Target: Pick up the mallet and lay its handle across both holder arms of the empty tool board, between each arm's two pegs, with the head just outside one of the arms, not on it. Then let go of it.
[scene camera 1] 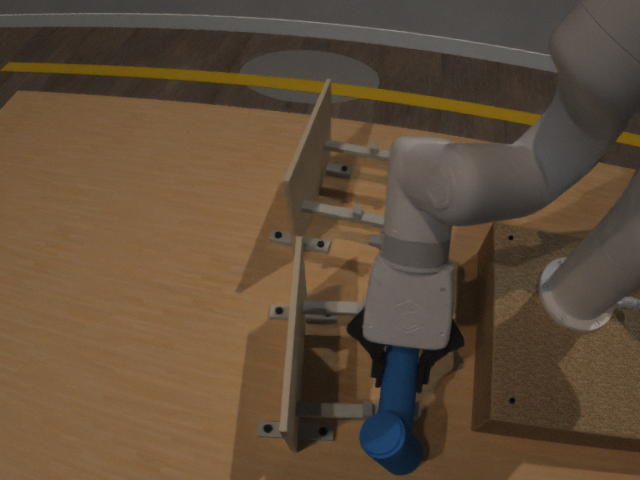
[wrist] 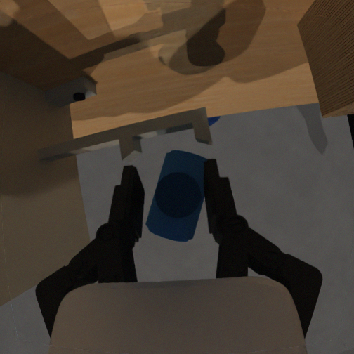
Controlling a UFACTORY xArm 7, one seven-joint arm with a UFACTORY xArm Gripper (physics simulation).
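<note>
The blue mallet (scene camera 1: 399, 395) (wrist: 177, 220) is in my gripper (scene camera 1: 400, 385) (wrist: 171, 175), which is shut on its handle. The head (scene camera 1: 385, 436) points to the bottom of the scene view. Two upright tool boards stand left of the gripper. The near board (scene camera 1: 293, 356) has two holder arms; the handle passes over its front arm (scene camera 1: 333, 410) in the scene view, with the head beyond that arm. How high the handle is above it I cannot tell. The rear arm (scene camera 1: 330, 308) is partly hidden by the gripper. An arm with two pegs (wrist: 165, 127) shows in the wrist view.
The far board (scene camera 1: 310, 155) has two arms, partly hidden behind the robot's arm. A wooden block (scene camera 1: 483, 330) (wrist: 332, 60) bearing the robot's base stands to the right. A small blue piece (wrist: 214, 120) shows behind the arm tip in the wrist view.
</note>
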